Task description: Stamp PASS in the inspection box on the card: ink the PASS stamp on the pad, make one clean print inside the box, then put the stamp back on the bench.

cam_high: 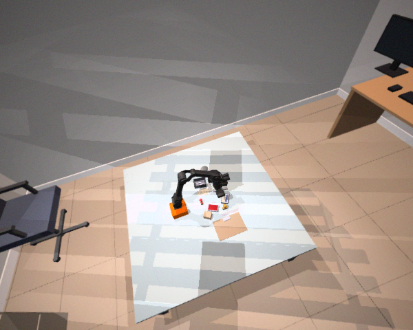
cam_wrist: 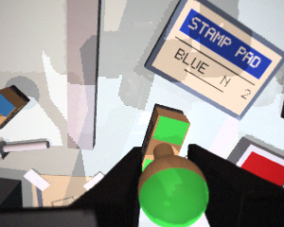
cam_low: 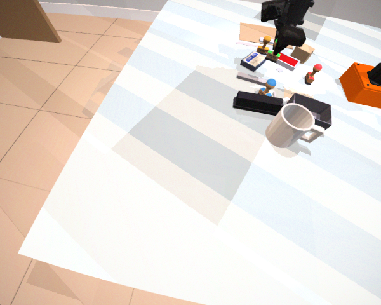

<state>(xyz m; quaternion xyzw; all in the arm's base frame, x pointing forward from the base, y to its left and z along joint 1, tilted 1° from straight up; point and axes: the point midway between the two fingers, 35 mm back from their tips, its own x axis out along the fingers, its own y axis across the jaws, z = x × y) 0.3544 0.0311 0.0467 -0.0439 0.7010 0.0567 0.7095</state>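
My gripper tip is 100 mm to the left of the red ink pad, 70 mm past it and 70 mm above it. The rest, counted from my gripper tip: green-knobbed stamp right at my gripper tip; then blue-knobbed stamp 130 mm to the left, 60 mm below, 10 mm behind; then yellow-knobbed stamp 120 mm to the right, 60 mm below, 20 mm ahead.
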